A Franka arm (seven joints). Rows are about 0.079 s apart.
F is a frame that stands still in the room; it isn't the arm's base.
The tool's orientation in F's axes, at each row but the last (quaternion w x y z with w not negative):
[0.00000, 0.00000, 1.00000, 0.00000]
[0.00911, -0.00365, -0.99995, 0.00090]
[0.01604, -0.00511, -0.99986, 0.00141]
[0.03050, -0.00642, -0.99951, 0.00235]
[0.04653, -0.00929, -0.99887, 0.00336]
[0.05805, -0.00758, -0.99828, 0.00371]
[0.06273, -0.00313, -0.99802, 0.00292]
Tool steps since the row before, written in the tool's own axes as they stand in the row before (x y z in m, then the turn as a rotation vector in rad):
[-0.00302, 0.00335, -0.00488, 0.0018, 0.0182, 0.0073]
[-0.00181, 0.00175, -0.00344, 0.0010, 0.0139, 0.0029]
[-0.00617, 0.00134, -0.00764, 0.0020, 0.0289, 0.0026]
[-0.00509, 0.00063, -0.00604, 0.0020, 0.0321, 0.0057]
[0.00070, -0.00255, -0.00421, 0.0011, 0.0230, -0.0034]
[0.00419, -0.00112, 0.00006, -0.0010, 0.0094, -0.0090]
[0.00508, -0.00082, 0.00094, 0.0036, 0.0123, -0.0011]
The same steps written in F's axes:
[0.00302, 0.00335, 0.00488, -0.0018, 0.0182, -0.0073]
[0.00189, 0.00174, 0.00340, -0.0010, 0.0139, -0.0029]
[0.00643, 0.00130, 0.00743, -0.0018, 0.0289, -0.0026]
[0.00546, 0.00059, 0.00572, -0.0019, 0.0321, -0.0057]
[-0.00035, -0.00251, 0.00428, -0.0004, 0.0230, 0.0033]
[-0.00418, -0.00106, 0.00044, 0.0022, 0.0094, 0.0087]
[-0.00516, -0.00079, -0.00029, -0.0034, 0.0123, 0.0015]

